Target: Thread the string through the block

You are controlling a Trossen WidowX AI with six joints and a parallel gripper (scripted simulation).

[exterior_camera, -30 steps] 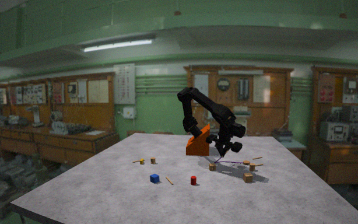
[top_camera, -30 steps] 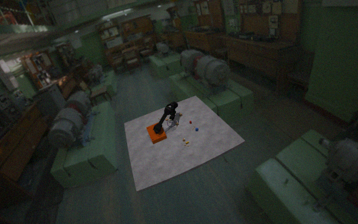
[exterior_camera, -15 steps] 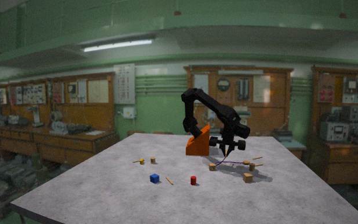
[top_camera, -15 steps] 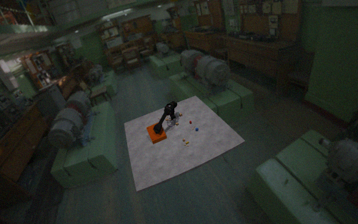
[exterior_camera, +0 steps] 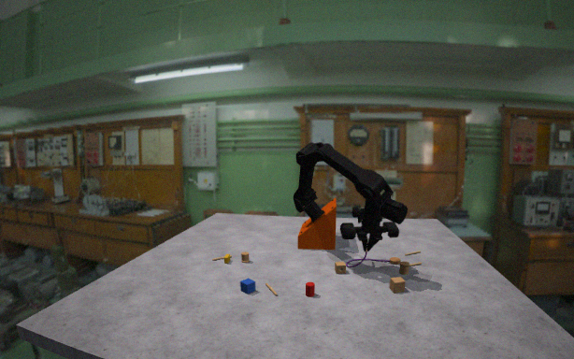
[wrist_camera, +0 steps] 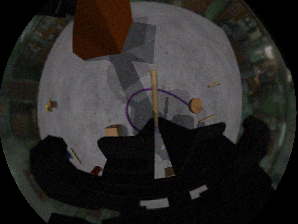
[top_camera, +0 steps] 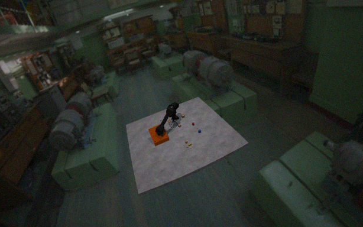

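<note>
My gripper tip is now 190 mm short of the red cylinder, 200 mm to the left of it and 40 mm above it. Also, from my gripper tip: blue cube (170 mm ahead, 370 mm to the right, 40 mm below); thin wooden stick (10 mm behind, 10 mm above); round wooden button (20 mm behind, 120 mm to the left, 50 mm below).
</note>
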